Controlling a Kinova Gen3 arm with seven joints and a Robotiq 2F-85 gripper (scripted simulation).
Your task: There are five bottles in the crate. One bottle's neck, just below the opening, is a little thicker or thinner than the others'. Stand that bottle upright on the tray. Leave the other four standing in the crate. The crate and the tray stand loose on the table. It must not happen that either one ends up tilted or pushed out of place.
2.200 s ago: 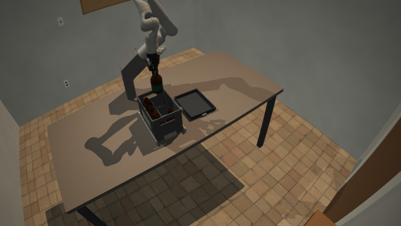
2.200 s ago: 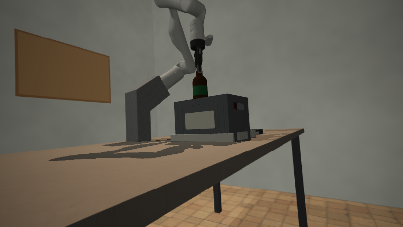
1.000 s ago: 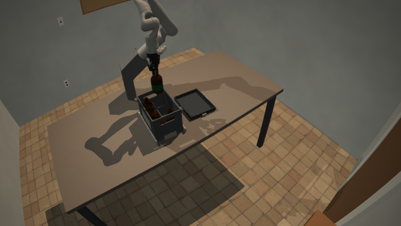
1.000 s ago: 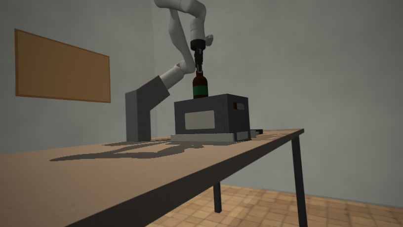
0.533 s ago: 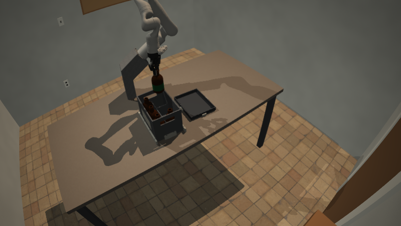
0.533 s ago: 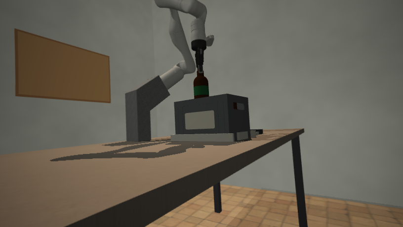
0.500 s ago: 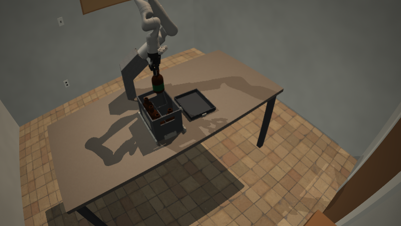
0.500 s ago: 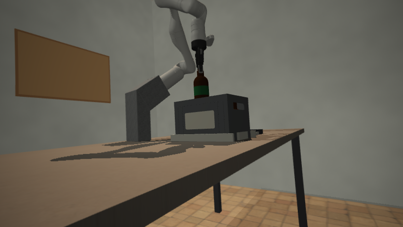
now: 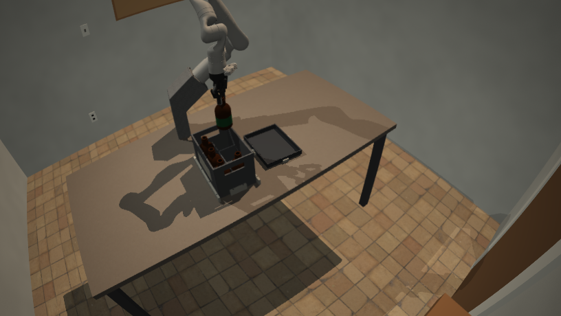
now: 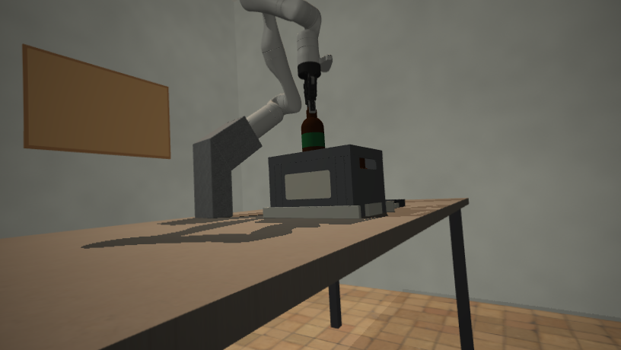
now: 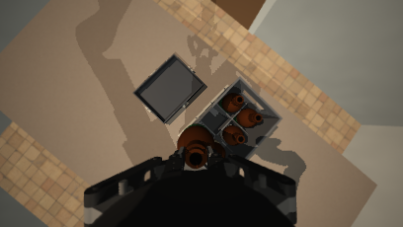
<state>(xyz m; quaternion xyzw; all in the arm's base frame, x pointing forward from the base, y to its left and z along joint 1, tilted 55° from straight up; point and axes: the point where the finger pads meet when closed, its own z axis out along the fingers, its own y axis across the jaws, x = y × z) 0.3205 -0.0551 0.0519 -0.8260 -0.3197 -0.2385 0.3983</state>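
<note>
Now: the glass bottle 7 cm below my hand. From my hand the other things lie so: dark tray: 4 cm ahead, 22 cm to the left, 32 cm below; then crate: 9 cm ahead, 6 cm to the right, 25 cm below.
</note>
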